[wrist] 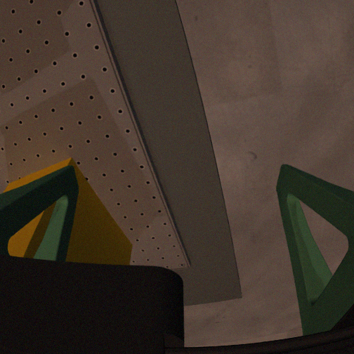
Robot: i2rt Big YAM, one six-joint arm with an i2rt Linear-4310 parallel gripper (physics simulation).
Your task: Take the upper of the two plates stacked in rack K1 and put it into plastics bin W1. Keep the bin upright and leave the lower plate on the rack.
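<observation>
My gripper [177, 176] is open, with its two green fingers far apart and no thing between them. Neither the rack K1 nor its two plates show in the wrist view. A yellow-orange block-like thing [97, 227] shows at the lower left, partly behind the left finger and the dark gripper body. Whether it is the plastics bin W1 or something else, I cannot tell.
A perforated tabletop [112, 135] with rows of small holes fills the left side. Its straight edge runs down to a corner near the lower middle. A grey-brown strip [172, 130] lies along that edge, with brownish floor [260, 120] beyond it.
</observation>
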